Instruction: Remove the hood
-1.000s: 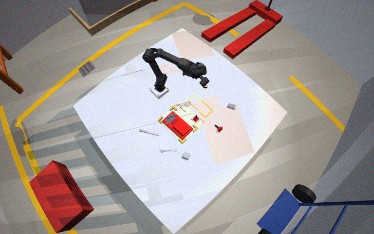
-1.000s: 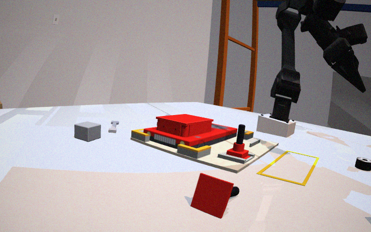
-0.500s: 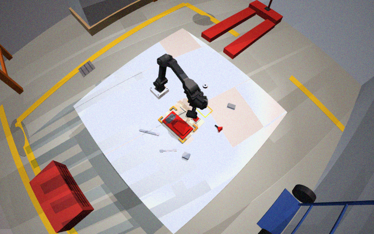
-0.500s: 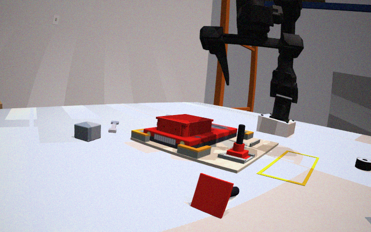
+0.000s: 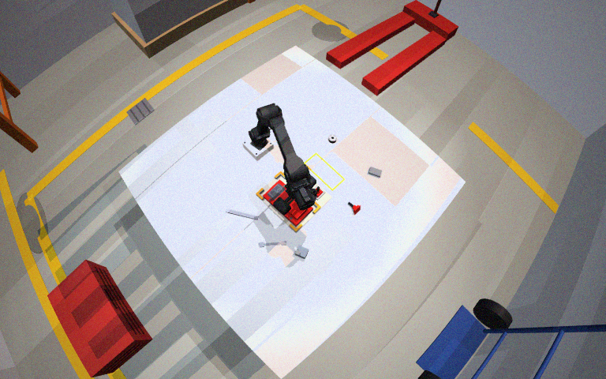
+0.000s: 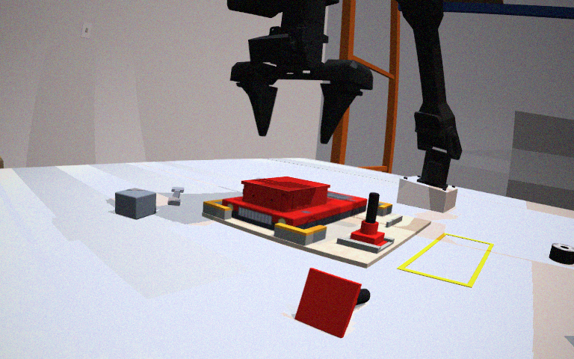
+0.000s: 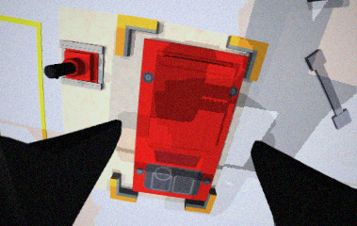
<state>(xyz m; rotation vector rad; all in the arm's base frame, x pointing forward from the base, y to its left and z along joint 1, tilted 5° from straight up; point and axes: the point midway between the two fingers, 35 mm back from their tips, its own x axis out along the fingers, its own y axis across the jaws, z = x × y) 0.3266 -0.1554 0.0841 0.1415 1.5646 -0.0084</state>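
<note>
The red hood is 60 mm below my gripper tip.
</note>
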